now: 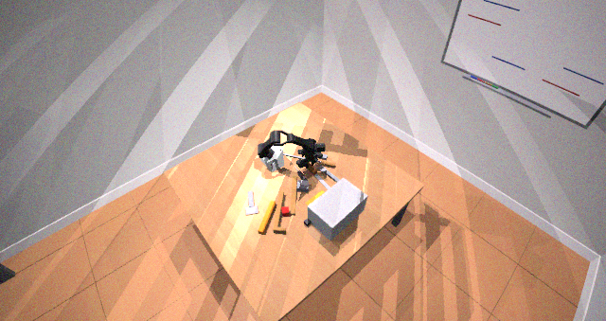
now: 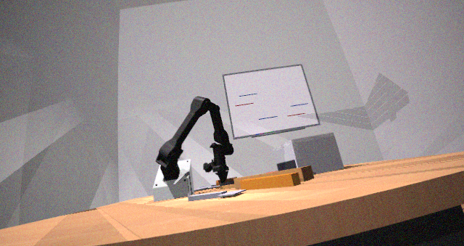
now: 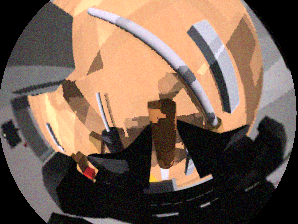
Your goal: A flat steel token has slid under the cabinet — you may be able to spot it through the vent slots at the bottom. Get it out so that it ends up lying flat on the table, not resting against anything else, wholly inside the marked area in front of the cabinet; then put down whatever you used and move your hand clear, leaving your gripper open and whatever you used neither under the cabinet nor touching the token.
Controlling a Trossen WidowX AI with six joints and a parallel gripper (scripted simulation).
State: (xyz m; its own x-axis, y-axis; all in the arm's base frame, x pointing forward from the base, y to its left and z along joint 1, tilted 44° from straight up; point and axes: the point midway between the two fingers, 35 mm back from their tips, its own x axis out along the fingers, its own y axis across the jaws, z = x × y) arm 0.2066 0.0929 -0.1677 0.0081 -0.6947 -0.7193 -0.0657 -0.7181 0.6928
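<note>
Right now the grey block is 140 mm to the right of my gripper tip, 110 mm ahead of it and 10 mm above it. Also, from my gripper tip: thin wooden stick 220 mm to the right, 120 mm ahead; red block 350 mm to the right, 200 mm ahead, 10 mm above; grey bar 120 mm to the left, 70 mm behind.
</note>
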